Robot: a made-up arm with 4 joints. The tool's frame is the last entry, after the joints.
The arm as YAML. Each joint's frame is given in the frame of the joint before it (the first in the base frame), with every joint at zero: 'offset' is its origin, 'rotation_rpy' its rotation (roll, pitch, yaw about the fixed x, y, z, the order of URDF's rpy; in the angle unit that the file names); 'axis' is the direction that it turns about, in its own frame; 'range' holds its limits. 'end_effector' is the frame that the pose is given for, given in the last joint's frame.
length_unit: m
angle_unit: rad
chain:
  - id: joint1
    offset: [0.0, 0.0, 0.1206]
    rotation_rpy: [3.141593, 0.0, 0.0]
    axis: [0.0, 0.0, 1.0]
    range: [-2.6, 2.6]
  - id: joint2
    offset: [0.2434, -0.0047, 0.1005]
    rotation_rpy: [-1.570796, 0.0, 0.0]
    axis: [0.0, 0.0, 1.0]
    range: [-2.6, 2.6]
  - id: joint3
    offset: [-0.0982, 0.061, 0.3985]
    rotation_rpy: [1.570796, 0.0, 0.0]
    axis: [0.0, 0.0, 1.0]
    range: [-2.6, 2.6]
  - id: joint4
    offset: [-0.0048, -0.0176, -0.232]
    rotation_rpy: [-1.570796, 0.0, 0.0]
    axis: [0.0, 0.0, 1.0]
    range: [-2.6, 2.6]
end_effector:
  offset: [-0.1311, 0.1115, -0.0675]
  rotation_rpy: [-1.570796, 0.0, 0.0]
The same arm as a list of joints. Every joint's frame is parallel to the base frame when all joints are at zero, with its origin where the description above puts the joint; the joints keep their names.
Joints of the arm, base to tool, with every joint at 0 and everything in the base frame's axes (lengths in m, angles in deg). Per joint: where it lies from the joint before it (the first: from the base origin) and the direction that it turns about. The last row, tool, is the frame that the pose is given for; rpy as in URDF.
joint1: offset 0 0 0.1206 axis 0 0 -1
joint2: offset 0.2434 0.0047 -0.1005 axis 0 -1 0
joint3: offset -0.0982 -0.3985 0.061 axis 0 0 -1
joint4: offset -0.0048 0.0176 0.232 axis 0 -1 0
tool: offset -0.1311 0.0675 0.1115 rpy 0 0 0
Joint limits (deg, base to tool): -148.97..148.97 -148.97..148.97 -148.97..148.97 -148.97..148.97

